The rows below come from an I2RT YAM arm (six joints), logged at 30 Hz.
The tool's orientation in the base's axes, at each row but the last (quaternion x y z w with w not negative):
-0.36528, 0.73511, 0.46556, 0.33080
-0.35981, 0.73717, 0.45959, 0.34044
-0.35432, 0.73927, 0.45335, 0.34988
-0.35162, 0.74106, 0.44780, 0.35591
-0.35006, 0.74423, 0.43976, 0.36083
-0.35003, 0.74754, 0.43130, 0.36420
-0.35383, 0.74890, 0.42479, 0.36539
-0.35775, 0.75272, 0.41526, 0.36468
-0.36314, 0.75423, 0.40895, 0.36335
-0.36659, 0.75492, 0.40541, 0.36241
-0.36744, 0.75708, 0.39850, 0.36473
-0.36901, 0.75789, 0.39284, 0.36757
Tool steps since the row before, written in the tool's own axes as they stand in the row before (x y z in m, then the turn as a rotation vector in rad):
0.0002, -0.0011, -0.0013, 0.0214, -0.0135, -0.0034
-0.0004, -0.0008, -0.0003, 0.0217, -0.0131, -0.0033
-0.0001, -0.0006, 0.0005, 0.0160, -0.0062, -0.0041
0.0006, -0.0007, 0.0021, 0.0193, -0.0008, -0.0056
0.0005, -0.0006, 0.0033, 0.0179, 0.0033, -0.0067
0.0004, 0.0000, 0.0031, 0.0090, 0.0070, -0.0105
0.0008, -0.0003, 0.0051, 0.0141, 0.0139, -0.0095
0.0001, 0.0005, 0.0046, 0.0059, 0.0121, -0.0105
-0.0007, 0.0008, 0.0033, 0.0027, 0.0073, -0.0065
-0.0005, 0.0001, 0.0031, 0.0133, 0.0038, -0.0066
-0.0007, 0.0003, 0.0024, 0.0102, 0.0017, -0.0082
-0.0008, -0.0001, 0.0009, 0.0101, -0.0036, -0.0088
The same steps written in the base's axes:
0.0006, -0.0016, -0.0002, -0.0001, -0.0121, -0.0225
0.0008, -0.0004, 0.0001, -0.0006, -0.0119, -0.0226
0.0007, 0.0003, -0.0003, -0.0037, -0.0092, -0.0146
0.0007, 0.0016, -0.0015, -0.0102, -0.0093, -0.0147
0.0010, 0.0027, -0.0018, -0.0132, -0.0085, -0.0114
0.0006, 0.0027, -0.0015, -0.0128, -0.0086, -0.0011
0.0011, 0.0043, -0.0027, -0.0208, -0.0062, -0.0032
0.0007, 0.0043, -0.0017, -0.0156, -0.0059, 0.0035
0.0005, 0.0034, -0.0005, -0.0091, -0.0035, 0.0029
0.0009, 0.0029, -0.0008, -0.0111, -0.0077, -0.0072
0.0007, 0.0024, -0.0003, -0.0083, -0.0092, -0.0046
0.0007, 0.0010, 0.0003, -0.0039, -0.0119, -0.0060

